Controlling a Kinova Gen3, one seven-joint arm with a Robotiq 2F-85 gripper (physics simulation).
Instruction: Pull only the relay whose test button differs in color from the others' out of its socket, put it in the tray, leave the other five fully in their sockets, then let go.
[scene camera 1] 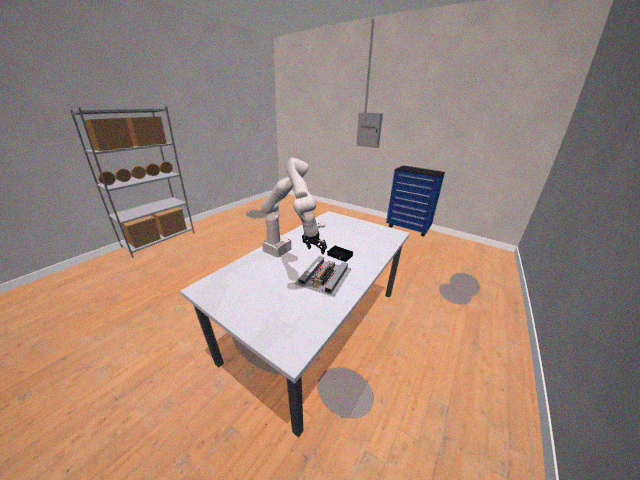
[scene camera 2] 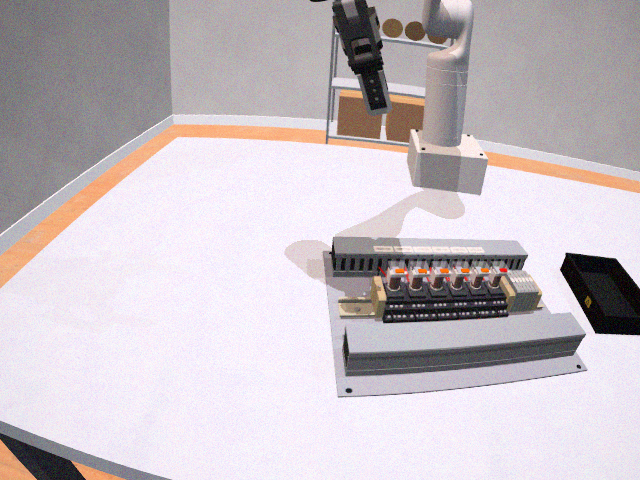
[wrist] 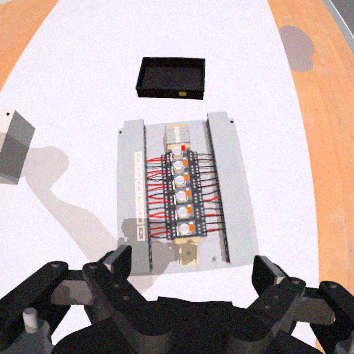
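Seen in the pictures: gripper, between the fingertips: (scene camera 1: 316,250) (scene camera 2: 379,102) (wrist: 191,264); arm's base, origin of its link: (scene camera 1: 274,240) (scene camera 2: 441,140).
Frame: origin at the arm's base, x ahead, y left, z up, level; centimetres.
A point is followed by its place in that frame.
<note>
Six relays stand upright in a row of black sockets on the panel. The relay with the red button (scene camera 2: 497,276) {x 48.4, y -8.5, z -2.3 cm} (wrist: 177,151) {x 46.9, y -8.2, z -1.8 cm} is at the tray end of the row, beside the grey terminal blocks (scene camera 2: 524,290) {x 49.4, y -4.0, z -4.1 cm} (wrist: 177,134) {x 47.3, y -3.5, z -3.9 cm}. The other five, such as the far-end relay (scene camera 2: 395,279) {x 48.3, y -22.2, z -2.5 cm} (wrist: 184,229) {x 46.6, y -21.9, z -1.8 cm}, have orange buttons. All six appear seated. The black tray (scene camera 1: 338,256) {x 48.3, y 9.7, z -6.2 cm} (scene camera 2: 581,298) {x 47.8, y 9.7, z -7.6 cm} (wrist: 165,94) {x 45.8, y 10.1, z -7.4 cm} is empty, past the terminal-block end. My gripper (scene camera 1: 316,249) {x 46.7, y -26.0, z 17.2 cm} (scene camera 2: 378,110) {x 46.7, y -26.0, z 17.2 cm} (wrist: 191,264) {x 46.7, y -26.0, z 17.2 cm} is open and empty, high above the table. In the wrist view its fingertips are beyond the row's orange-button end.
Two long grey wire ducts (scene camera 2: 465,343) {x 57.5, y -15.9, z -4.3 cm} (wrist: 226,185) {x 55.1, y -14.8, z -4.3 cm} (wrist: 134,200) {x 38.2, y -15.7, z -4.3 cm} flank the relays. Red and black wires run between sockets and ducts. A bare rail stub (scene camera 2: 356,307) {x 46.7, y -25.9, z -8.0 cm} (wrist: 189,254) {x 47.0, y -26.1, z -8.0 cm} extends past the orange-button end. The robot base (scene camera 1: 276,248) {x 6.8, y -7.7, z -1.1 cm} (scene camera 2: 447,167) {x 9.0, y -1.3, z -3.3 cm} stands behind the panel.
</note>
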